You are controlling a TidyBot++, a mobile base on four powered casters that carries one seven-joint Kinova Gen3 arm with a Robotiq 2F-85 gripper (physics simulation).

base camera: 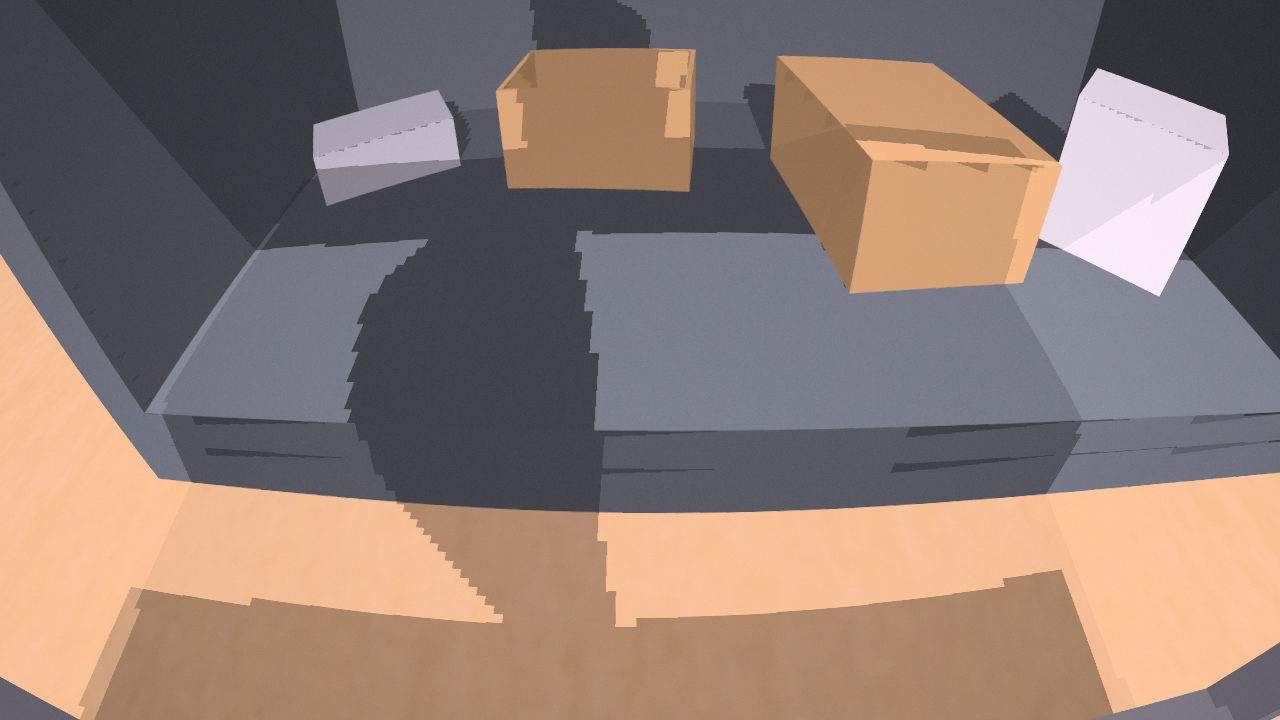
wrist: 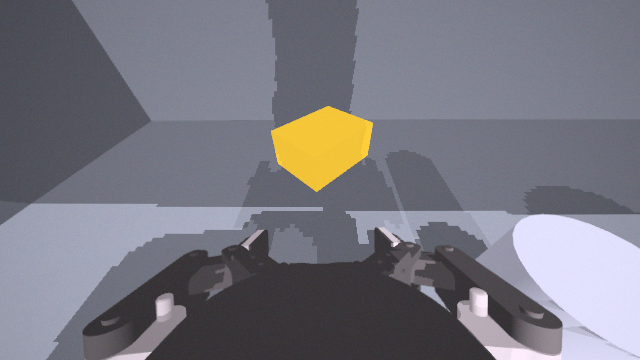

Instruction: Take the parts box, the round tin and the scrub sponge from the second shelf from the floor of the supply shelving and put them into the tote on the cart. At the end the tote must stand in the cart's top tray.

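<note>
A yellow block (wrist: 320,150), by its look the scrub sponge, sits on the shelf in the middle of the wrist view, turned with one corner towards me. My gripper (wrist: 321,240) is open and empty, with its fingertips short of the block and the block centred beyond the gap. A pale round-topped thing (wrist: 575,270), which looks like the round tin, stands at the lower right of the wrist view, right of the gripper and partly cut off by the frame edge. I cannot make out the parts box for certain. The tote and the cart do not show in either view.
In the base camera view an open tan box (base camera: 599,143), a larger tan box (base camera: 948,223), a low pale box (base camera: 384,147) and a taller white box (base camera: 1145,188) stand on a grey shelf (base camera: 805,358). A side panel (base camera: 80,223) rises at its left. The wrist view shows a back wall (wrist: 475,60).
</note>
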